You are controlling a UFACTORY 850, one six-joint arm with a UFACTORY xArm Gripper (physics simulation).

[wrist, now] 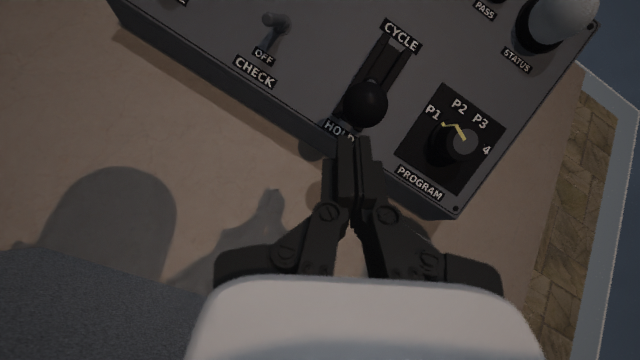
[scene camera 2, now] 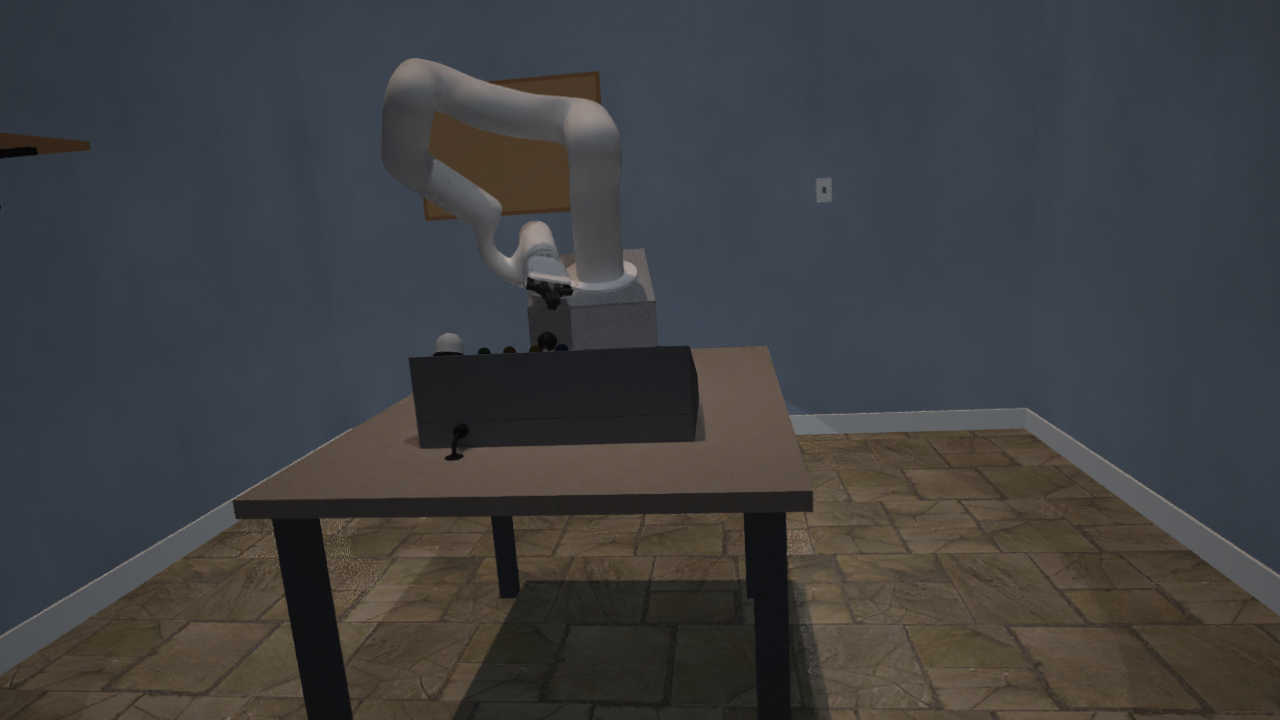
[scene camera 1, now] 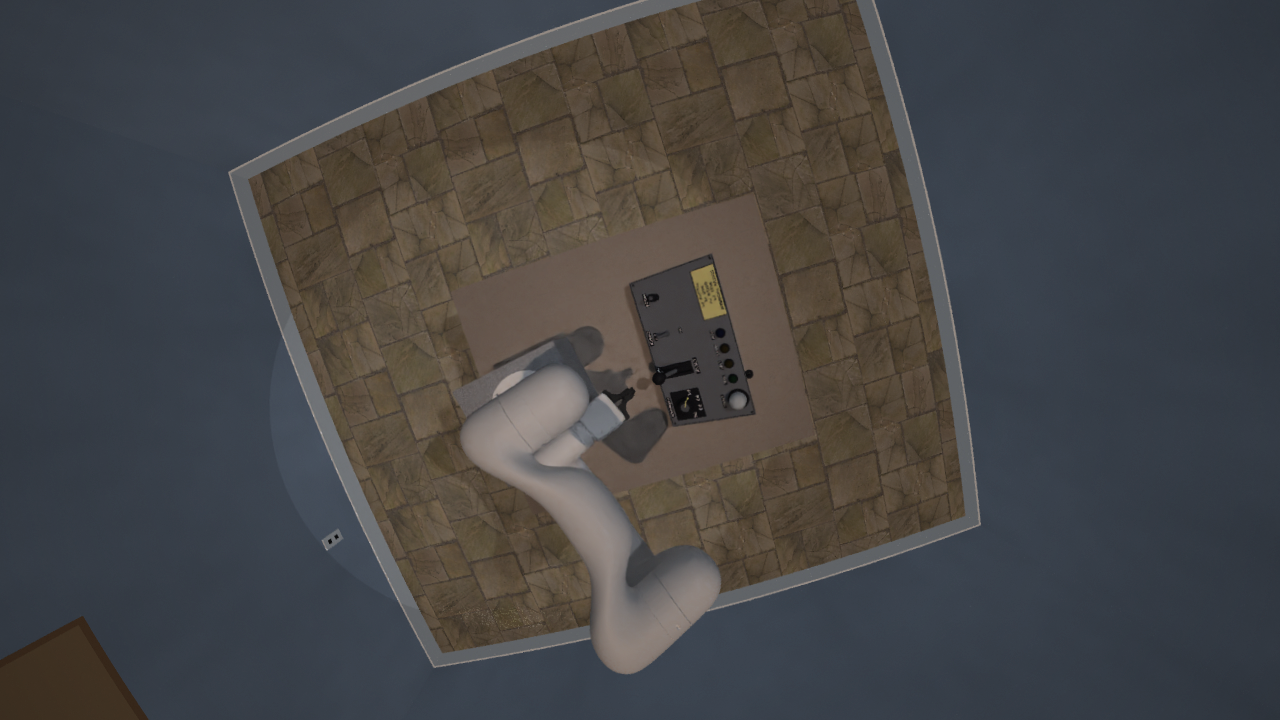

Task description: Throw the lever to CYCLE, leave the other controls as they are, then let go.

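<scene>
The lever's black ball knob is at the HOLD end of its slot, away from the CYCLE label. The lever belongs to a dark grey control box. My gripper is shut and empty. In scene camera 1 it is beside the box, on the lever's side. In scene camera 2 its tips are above the knob's height. In the wrist view the tips show just below the knob and overlap the HOLD label; a gap to the knob shows in scene camera 1.
The PROGRAM dial is right of the lever in the wrist view, and the CHECK toggle is left. A pale STATUS dome and several small coloured buttons line the far side. The box stands on a brown table.
</scene>
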